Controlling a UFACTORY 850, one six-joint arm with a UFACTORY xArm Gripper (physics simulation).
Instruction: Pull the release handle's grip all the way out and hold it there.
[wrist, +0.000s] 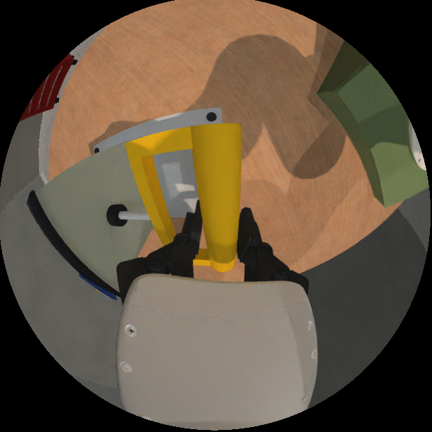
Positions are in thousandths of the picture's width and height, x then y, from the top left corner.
Labels:
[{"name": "my gripper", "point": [510, 499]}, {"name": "yellow release handle grip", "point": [501, 341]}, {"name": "grey base plate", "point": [406, 392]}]

